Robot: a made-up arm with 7 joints. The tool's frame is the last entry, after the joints.
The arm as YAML. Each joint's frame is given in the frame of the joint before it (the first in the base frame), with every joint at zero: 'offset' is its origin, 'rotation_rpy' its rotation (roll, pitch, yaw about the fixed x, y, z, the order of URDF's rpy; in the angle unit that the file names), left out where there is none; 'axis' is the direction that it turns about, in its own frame. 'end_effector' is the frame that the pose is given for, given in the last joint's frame.
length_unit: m
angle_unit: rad
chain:
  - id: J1
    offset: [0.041, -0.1, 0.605]
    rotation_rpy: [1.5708, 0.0, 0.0]
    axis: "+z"
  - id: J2
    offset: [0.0, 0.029, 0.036]
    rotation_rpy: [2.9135, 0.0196, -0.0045]
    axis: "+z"
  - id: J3
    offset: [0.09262, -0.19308, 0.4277]
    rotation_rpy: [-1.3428, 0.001, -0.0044]
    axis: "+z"
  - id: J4
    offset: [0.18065, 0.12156, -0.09]
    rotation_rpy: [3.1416, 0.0, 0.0]
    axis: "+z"
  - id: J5
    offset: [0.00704, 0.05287, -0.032]
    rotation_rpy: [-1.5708, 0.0, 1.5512]
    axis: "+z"
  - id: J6
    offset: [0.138, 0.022, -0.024]
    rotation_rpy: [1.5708, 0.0, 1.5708]
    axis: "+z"
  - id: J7
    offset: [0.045, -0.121, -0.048]
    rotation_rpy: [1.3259, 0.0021, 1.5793]
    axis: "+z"
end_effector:
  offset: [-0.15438, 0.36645, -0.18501]
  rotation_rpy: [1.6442, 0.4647, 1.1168]
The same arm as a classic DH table. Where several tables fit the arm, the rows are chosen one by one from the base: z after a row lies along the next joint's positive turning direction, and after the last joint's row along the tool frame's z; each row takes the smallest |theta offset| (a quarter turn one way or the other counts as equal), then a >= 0, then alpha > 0; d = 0 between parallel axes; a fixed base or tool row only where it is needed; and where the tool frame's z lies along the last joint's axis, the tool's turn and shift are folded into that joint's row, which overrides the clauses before.
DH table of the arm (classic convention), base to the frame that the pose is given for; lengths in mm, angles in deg. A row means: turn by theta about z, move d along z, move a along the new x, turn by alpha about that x. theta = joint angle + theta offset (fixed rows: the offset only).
base (fixed): theta_offset 0.00; d 605.0; a 41.0; alpha 90.00
J1: theta_offset -5.08; d 12.0; a -2.6; alpha 166.89
J2: theta_offset -5.22; d 345.1; a 93.5; alpha -76.94
J3: theta_offset 34.00; d 0.0; a 217.7; alpha 180.00
J4: theta_offset -57.19; d 255.8; a -53.0; alpha 90.00
J5: theta_offset -90.00; d -30.0; a 22.0; alpha 90.00
J6: theta_offset -89.49; d 79.0; a 121.4; alpha -75.97
J7: theta_offset 61.98; d -160.0; a -251.6; alpha -93.76
tool (fixed): theta_offset 153.31; d -308.6; a 0.0; alpha 0.00

